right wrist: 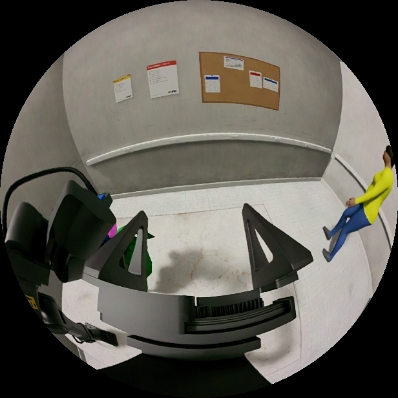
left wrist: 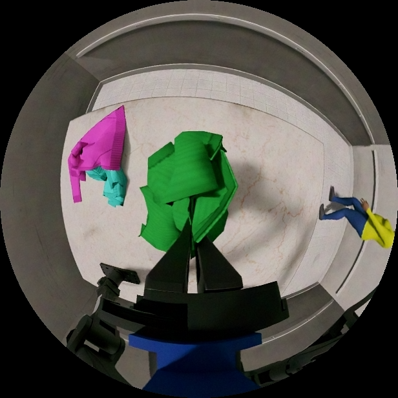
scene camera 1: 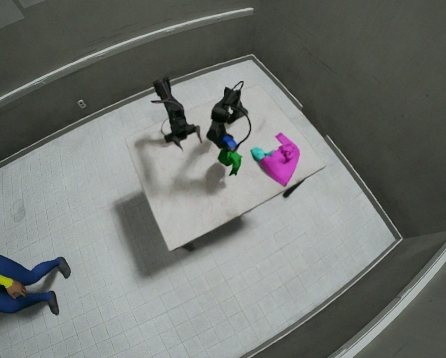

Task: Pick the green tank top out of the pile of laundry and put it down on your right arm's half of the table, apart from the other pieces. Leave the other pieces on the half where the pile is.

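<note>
The green tank top (scene camera 1: 230, 159) (left wrist: 187, 175) hangs crumpled from my left gripper (left wrist: 192, 220), which is shut on it and holds it above the table (scene camera 1: 172, 215), near the middle. In the right wrist view part of the green tank top (right wrist: 149, 265) shows behind a finger. My right gripper (scene camera 1: 191, 145) (right wrist: 193, 211) is open and empty, above the table to the left of the tank top in the scene view. A magenta garment (scene camera 1: 280, 167) (left wrist: 102, 147) and a teal piece (scene camera 1: 258, 153) (left wrist: 115, 185) lie touching on the table's right part in the scene view.
My left arm (scene camera 1: 220, 112) is folded close beside my right arm (scene camera 1: 175, 112). The table's long front edge runs below the magenta garment in the scene view. A person in a yellow top (left wrist: 376, 227) (right wrist: 377, 192) is beyond the table.
</note>
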